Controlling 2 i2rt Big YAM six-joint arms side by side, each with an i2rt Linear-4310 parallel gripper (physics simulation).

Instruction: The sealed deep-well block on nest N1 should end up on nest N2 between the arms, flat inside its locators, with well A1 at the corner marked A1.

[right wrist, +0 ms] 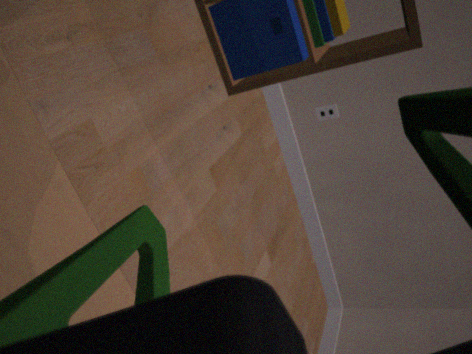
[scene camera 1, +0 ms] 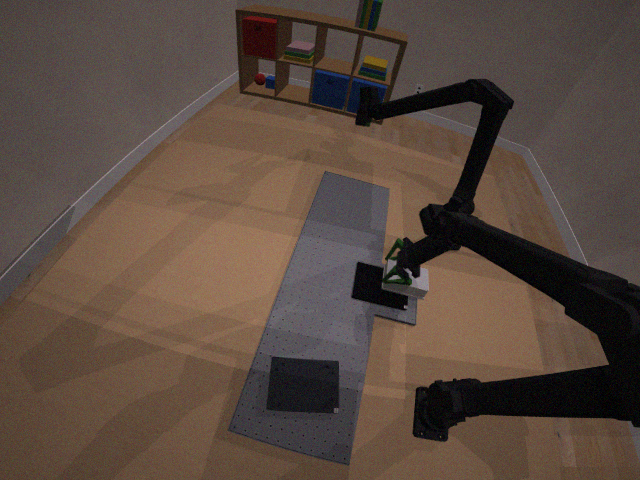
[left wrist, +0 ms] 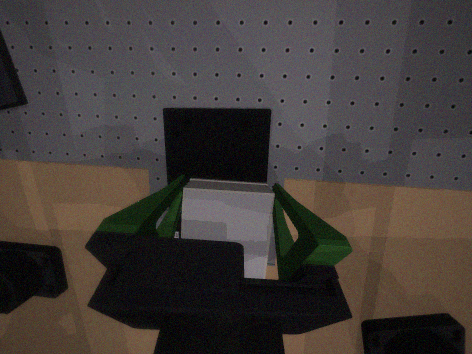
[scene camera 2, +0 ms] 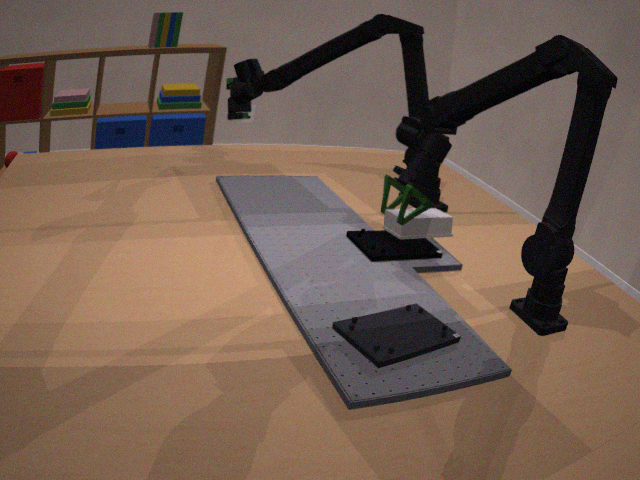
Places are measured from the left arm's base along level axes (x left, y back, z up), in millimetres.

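Pixels of known places: left gripper, between the fingertips: (scene camera 1: pixel 384 270) (left wrist: pixel 230 183) (scene camera 2: pixel 390 218); right gripper, between the fingertips: (right wrist: pixel 272 169) (scene camera 2: pixel 228 102); left arm's base, origin of its link: (scene camera 1: pixel 430 413) (left wrist: pixel 32 265) (scene camera 2: pixel 538 318); right arm's base, origin of its link: (left wrist: pixel 405 339).
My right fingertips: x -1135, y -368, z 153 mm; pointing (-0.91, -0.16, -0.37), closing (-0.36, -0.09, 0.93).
Observation:
Ahead of a thing's pixels: the offset from my right fingertips to its top centre. Level surfaces: height alone.
The white sealed block {dx +797, dy +252, dz -65 mm} (scene camera 1: pixel 419 284) (scene camera 2: pixel 436 224) (left wrist: pixel 225 215) is held between the green fingers of my left gripper (scene camera 1: pixel 388 269) (scene camera 2: pixel 393 215) (left wrist: pixel 230 183). It hangs roughly level above the right part of black nest N2 {dx +815, dy +193, dz -118 mm} (scene camera 1: pixel 368 281) (scene camera 2: pixel 373 245) (left wrist: pixel 217 145) and overhangs its right side in both scene views. A small white corner mark {dx +868, dy +269, dz -128 mm} (scene camera 1: pixel 405 306) (scene camera 2: pixel 438 252) shows on N2. Well A1 cannot be made out. Nest N1 {dx +1136, dy +42, dz -118 mm} (scene camera 1: pixel 303 384) (scene camera 2: pixel 395 335) (left wrist: pixel 7 80) is empty. My right gripper (scene camera 2: pixel 236 100) (right wrist: pixel 272 169) is open and empty, high up at the back.
A grey perforated board {dz -140 mm} (scene camera 1: pixel 310 310) (scene camera 2: pixel 310 279) (left wrist: pixel 320 65) carries N1 and lies beside N2. The left arm's base (scene camera 1: pixel 430 418) (scene camera 2: pixel 540 320) stands to the right of the board. A wooden shelf (scene camera 1: pixel 325 21) (scene camera 2: pixel 216 98) (right wrist: pixel 370 52) stands by the back wall.

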